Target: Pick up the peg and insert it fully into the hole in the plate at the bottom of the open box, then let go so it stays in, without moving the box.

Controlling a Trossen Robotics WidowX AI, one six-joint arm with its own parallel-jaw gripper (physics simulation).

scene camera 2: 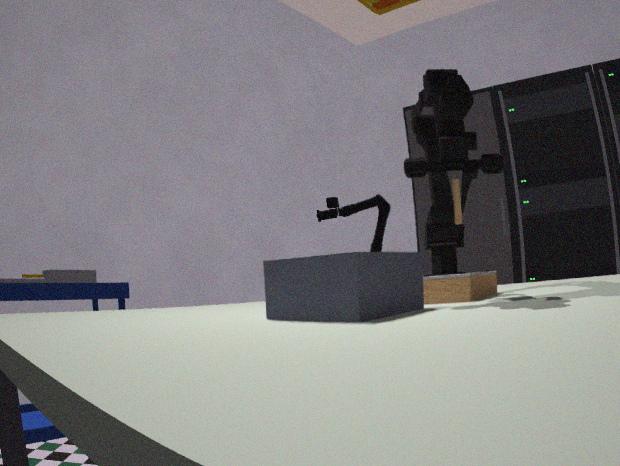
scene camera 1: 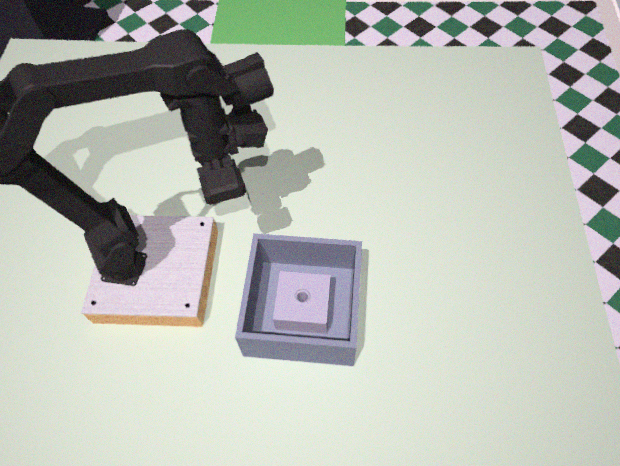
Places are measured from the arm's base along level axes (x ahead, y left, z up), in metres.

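Where they show: gripper, between the fingertips: (scene camera 2: 457, 212); arm's base, origin of its link: (scene camera 2: 445, 275) (scene camera 1: 124, 267).
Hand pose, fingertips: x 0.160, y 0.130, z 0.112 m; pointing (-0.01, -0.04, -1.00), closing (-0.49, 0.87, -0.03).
Note:
Things, the pixels of their centre, and the offset from my fingertips. "*": a spot on its surface instead.
- tan peg, middle of its body: (scene camera 2: 457, 201) dx +0.005, dy +0.003, dz +0.019 m
- open grey-blue box, middle of its body: (scene camera 2: 346, 286) (scene camera 1: 302, 298) dx +0.165, dy -0.135, dz -0.115 m
- pale square plate, middle of its body: (scene camera 1: 302, 302) dx +0.165, dy -0.135, dz -0.130 m
- round hole, a spot on its surface: (scene camera 1: 302, 296) * dx +0.162, dy -0.126, dz -0.125 m
The tan peg (scene camera 2: 457, 201) stands nearly upright, slightly tilted, between the fingers of my gripper (scene camera 2: 458, 212). The gripper is shut on it, pointing down and holding it well above the table. In the scene camera 1 view the arm hides the fingertips and the peg; the hand is beyond the box's back left corner, outside the box. The open grey-blue box (scene camera 1: 298, 348) (scene camera 2: 345, 286) stands on the table. Inside it, the pale square plate (scene camera 1: 300, 311) has a round hole (scene camera 1: 302, 296) near its middle. The box walls hide the plate in the scene camera 2 view.
The wooden base block (scene camera 1: 165, 270) (scene camera 2: 463, 288) stands left of the box in the scene camera 1 view, with the arm's base on it. In the scene camera 2 view another small arm (scene camera 2: 365, 201) shows behind the box, and dark cabinets (scene camera 2: 561, 175) stand behind my arm.

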